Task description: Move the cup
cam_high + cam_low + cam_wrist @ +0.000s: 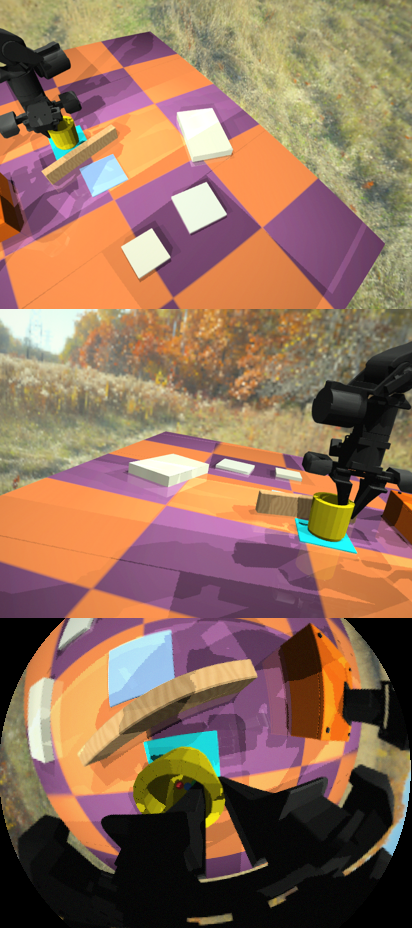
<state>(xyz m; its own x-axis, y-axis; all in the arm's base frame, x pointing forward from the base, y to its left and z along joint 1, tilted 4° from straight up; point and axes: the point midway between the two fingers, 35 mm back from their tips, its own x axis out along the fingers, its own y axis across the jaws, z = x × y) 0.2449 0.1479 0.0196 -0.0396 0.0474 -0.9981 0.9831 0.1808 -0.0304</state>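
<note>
The yellow cup is 2 cm ahead of my gripper tip and 1 cm below it. From my gripper tip the other things lie so: red marble: 3 cm ahead, 2 cm to the left, 2 cm below; then cyan pad: 5 cm below, 3 cm ahead, 1 cm to the left; then wooden bar: 7 cm to the right, 6 cm ahead, 3 cm below.
</note>
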